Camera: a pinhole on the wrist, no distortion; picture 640 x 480 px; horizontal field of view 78.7 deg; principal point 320.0 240.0 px. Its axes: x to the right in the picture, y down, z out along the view. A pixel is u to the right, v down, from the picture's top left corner.
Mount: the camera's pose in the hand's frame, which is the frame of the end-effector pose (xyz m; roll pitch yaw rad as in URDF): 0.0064 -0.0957 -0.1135 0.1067 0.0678 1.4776
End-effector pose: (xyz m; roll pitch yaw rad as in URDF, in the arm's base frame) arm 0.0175 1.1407 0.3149 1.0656 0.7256 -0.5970
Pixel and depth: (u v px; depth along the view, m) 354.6 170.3 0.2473
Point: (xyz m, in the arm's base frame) -0.0098 0.9887 0.2653
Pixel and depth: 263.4 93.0 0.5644
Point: -0.0359 0.6256 0.1809
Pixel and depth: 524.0 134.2 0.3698
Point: 0.1485 0.8716 0.3589
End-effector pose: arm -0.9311 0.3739 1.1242 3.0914 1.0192 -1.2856
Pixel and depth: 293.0 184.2 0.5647
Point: -0.9319 0.6895 0.7662
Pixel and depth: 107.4 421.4 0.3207
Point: -0.7924 0.6972 1.0997
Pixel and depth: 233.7 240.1 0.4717
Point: -0.8646 0.6945 0.8882
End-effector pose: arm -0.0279 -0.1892 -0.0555 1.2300 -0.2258 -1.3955
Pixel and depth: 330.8 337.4 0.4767
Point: -0.3995 -0.1802 0.0128
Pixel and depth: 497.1 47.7 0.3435
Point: -0.1583 -0.4085 0.1169
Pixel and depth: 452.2 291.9 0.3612
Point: -0.2385 -0.2078 0.0727
